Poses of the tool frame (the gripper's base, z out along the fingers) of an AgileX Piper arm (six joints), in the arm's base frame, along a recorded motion.
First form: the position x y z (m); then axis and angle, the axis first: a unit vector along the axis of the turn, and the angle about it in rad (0 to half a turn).
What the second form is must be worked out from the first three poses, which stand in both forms.
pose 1, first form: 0.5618 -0.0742 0.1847 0.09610 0.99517 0.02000 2.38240
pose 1, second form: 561.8 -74.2 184.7 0.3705 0.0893 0.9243 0.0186
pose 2, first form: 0.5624 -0.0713 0.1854 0.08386 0.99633 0.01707 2.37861
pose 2, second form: 562.4 -71.3 185.4 0.3723 0.0778 0.9247 0.0158
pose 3, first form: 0.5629 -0.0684 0.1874 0.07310 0.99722 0.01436 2.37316
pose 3, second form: 562.9 -68.4 187.4 0.3748 0.0678 0.9245 0.0133
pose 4, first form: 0.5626 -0.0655 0.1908 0.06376 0.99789 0.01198 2.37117
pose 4, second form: 562.6 -65.5 190.8 0.3758 0.0591 0.9248 0.0111
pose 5, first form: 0.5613 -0.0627 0.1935 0.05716 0.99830 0.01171 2.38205
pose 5, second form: 561.3 -62.7 193.5 0.3707 0.0531 0.9272 0.0109
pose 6, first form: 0.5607 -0.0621 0.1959 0.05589 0.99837 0.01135 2.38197
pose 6, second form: 560.7 -62.1 195.9 0.3707 0.0519 0.9272 0.0105
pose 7, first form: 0.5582 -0.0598 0.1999 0.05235 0.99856 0.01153 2.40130
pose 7, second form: 558.2 -59.8 199.9 0.3618 0.0488 0.9309 0.0107
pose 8, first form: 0.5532 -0.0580 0.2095 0.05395 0.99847 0.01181 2.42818
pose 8, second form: 553.2 -58.0 209.5 0.3492 0.0506 0.9356 0.0111
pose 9, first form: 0.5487 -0.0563 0.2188 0.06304 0.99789 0.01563 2.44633
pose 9, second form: 548.7 -56.3 218.8 0.3407 0.0593 0.9382 0.0147
